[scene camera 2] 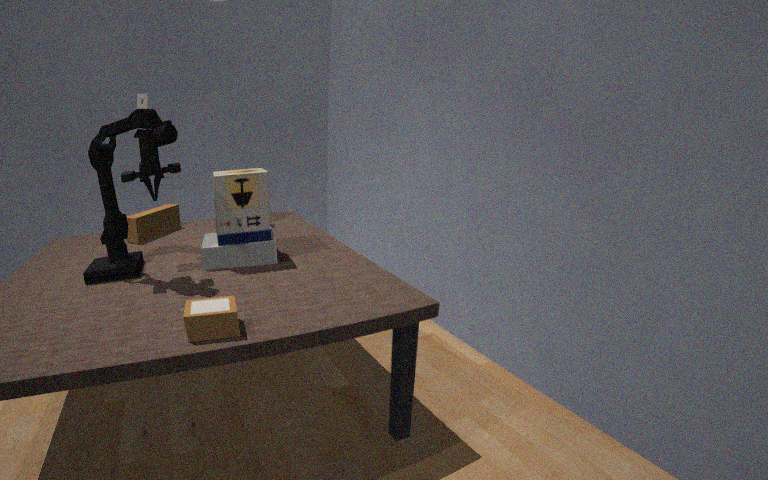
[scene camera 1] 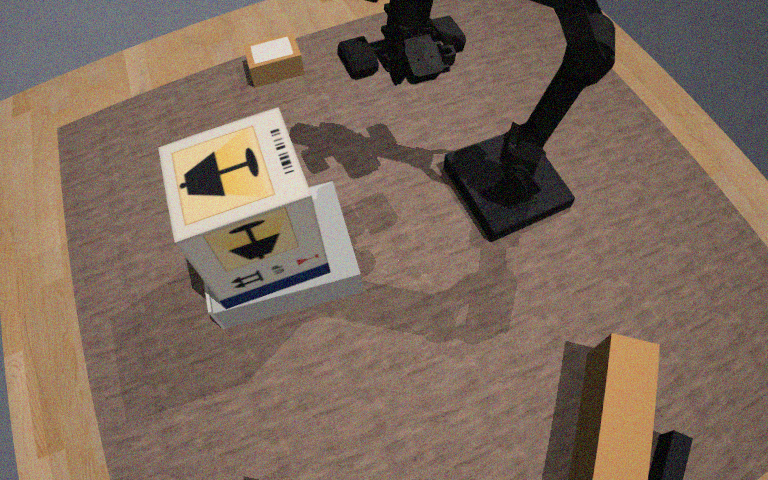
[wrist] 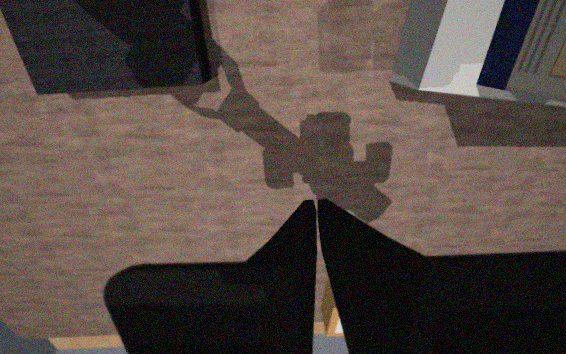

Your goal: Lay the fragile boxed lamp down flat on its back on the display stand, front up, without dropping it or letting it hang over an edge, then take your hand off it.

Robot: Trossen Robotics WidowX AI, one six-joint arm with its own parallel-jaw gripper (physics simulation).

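Places are measured from the arm's base along level axes (x ahead, y left, z up), in metres.
Pixels of known places: gripper, fingertip midpoint: (scene camera 2: pixel 155 201) (scene camera 1: pixel 396 83) (wrist: pixel 315 209); arm's base, link origin: (scene camera 2: pixel 118 258) (scene camera 1: pixel 516 191).
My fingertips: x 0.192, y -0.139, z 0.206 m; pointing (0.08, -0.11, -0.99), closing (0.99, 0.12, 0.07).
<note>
For each thing: its top centre in the pictures, then the offset to it from my fingertips.
- small orange box with a white top, top centre: (scene camera 2: pixel 210 305) (scene camera 1: pixel 271 49) 0.182 m down, 0.165 m ahead, 0.387 m right
- long orange block, top centre: (scene camera 1: pixel 626 436) (scene camera 2: pixel 152 210) 0.133 m down, 0.132 m back, 0.606 m left
- dark block, top centre: (scene camera 1: pixel 675 467) 0.193 m down, 0.213 m back, 0.684 m left
The boxed lamp (scene camera 1: pixel 266 237) (scene camera 2: pixel 243 212) (wrist: pixel 505 45) stands on the pale display stand (scene camera 1: pixel 294 308) (scene camera 2: pixel 240 257) (wrist: pixel 460 45), with its navy band at the bottom. Its upward face shows a lamp picture and a barcode. On the side seen in scene camera 2 the lamp picture is upside down and the arrows point sideways. A strip of the stand's top shows beside the box, toward the arm. My gripper (scene camera 1: pixel 399 82) (scene camera 2: pixel 155 199) (wrist: pixel 315 209) is shut and empty, pointing down above the table, apart from the box. The box's underside is hidden.
My base (scene camera 1: pixel 538 209) (scene camera 2: pixel 113 271) (wrist: pixel 100 55) is bolted beside the stand. A small orange box with a white top (scene camera 1: pixel 275 70) (scene camera 2: pixel 212 325) sits near a table edge. A long orange block (scene camera 1: pixel 625 407) (scene camera 2: pixel 155 223) stands across the table, beside a dark block (scene camera 1: pixel 671 458).
</note>
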